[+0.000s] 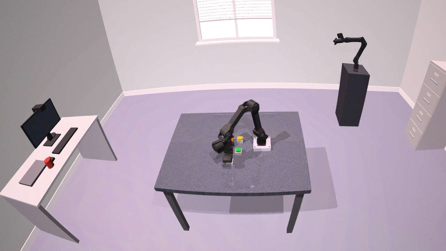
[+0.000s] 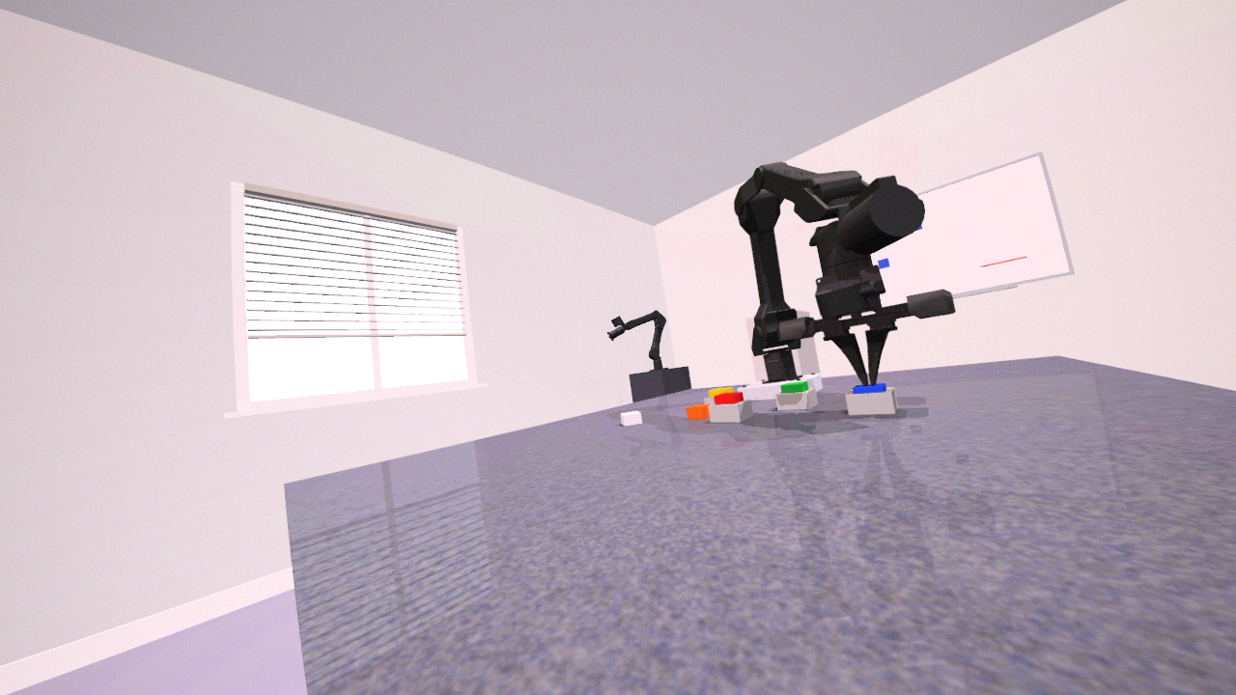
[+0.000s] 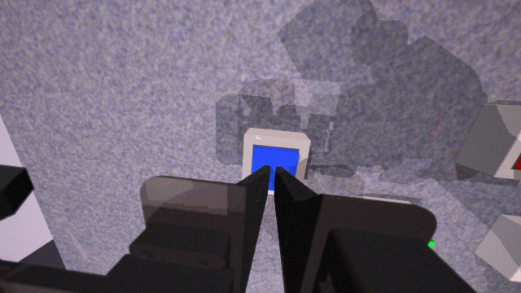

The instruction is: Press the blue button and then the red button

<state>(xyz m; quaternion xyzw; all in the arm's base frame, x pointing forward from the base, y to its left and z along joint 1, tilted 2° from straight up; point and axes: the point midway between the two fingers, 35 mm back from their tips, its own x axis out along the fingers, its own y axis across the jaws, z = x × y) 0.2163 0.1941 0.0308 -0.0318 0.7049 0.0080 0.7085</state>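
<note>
The blue button lies 10 mm below my gripper tip. Also, from my gripper tip: green button (110 mm to the right, 50 mm behind); then yellow button (240 mm to the right, 40 mm behind); then red button (170 mm to the right, 50 mm ahead).
</note>
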